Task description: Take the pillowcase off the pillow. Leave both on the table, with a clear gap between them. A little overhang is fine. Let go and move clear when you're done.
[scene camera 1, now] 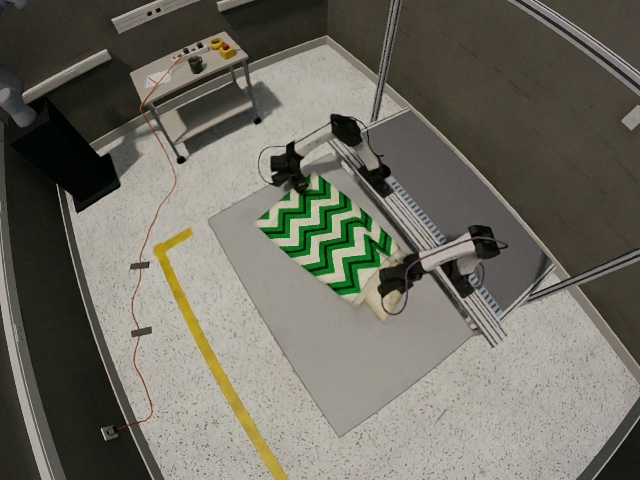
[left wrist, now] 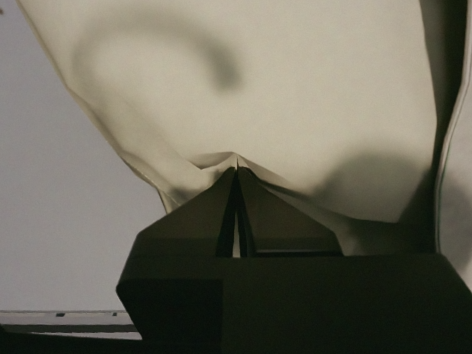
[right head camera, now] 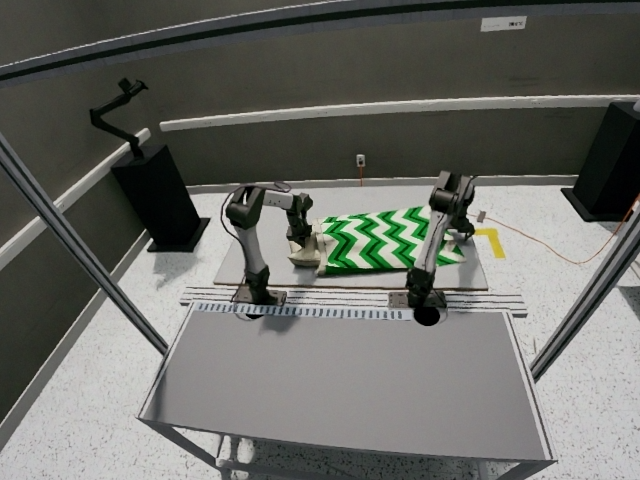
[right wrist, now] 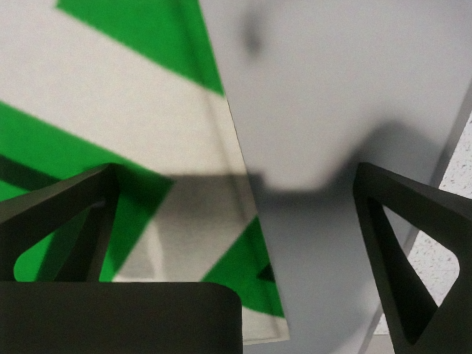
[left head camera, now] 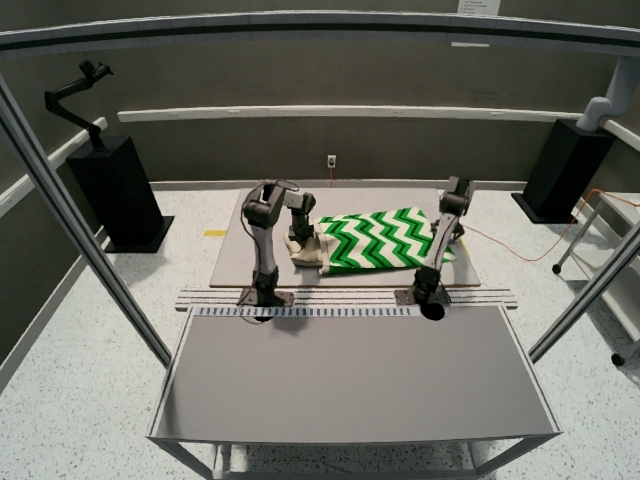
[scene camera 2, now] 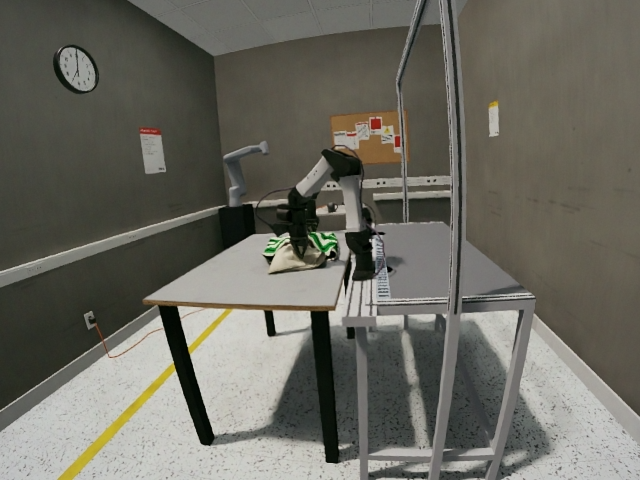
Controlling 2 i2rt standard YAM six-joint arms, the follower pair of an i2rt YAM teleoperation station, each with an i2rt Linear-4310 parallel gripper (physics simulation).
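Note:
The green-and-white zigzag pillowcase (left head camera: 379, 240) (right head camera: 379, 242) (scene camera 1: 325, 232) (right wrist: 125, 90) lies on the table (left head camera: 227, 263) (scene camera 1: 330, 361) (scene camera 2: 222, 284) and covers most of the pillow. The cream pillow (left head camera: 308, 258) (right head camera: 305, 259) (scene camera 1: 379, 304) (scene camera 2: 284, 263) (left wrist: 300, 90) sticks out of the open hem at the picture's left in the head views. My left gripper (scene camera 2: 300, 254) (left wrist: 236, 177) is shut on the exposed pillow's fabric, which is pinched into creases at the fingertips. My right gripper (scene camera 1: 302, 188) (right wrist: 236, 176) is open above the pillowcase's closed end, its fingers on either side of the fabric's edge.
The mounting rail (left head camera: 341, 297) (scene camera 1: 423, 227) runs along the table's near edge in the head views, with the grey station bench (left head camera: 351, 377) in front of it. A cart (scene camera 1: 196, 77) stands apart on the floor beyond the right arm.

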